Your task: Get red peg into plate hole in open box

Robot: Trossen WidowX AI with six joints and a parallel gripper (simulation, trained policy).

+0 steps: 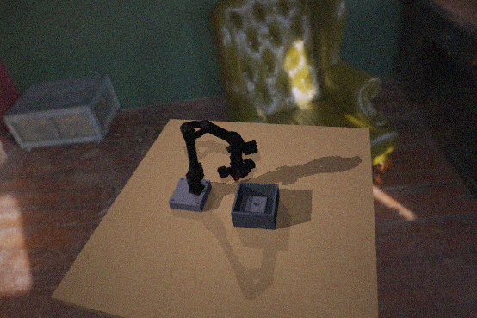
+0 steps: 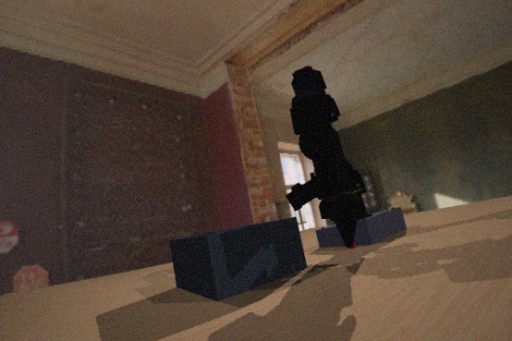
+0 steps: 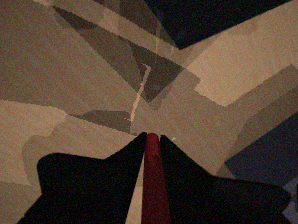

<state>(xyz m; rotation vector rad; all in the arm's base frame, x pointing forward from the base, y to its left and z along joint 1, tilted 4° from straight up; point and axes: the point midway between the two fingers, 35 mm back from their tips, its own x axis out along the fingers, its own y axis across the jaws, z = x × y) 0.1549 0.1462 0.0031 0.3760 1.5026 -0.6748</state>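
Right now the plate is 170 mm ahead of my gripper tip, 130 mm to the right of it and 20 mm above it. Also, from my gripper tip: blue-grey box: 170 mm ahead, 130 mm to the right; red peg: 10 mm to the left, 40 mm above.
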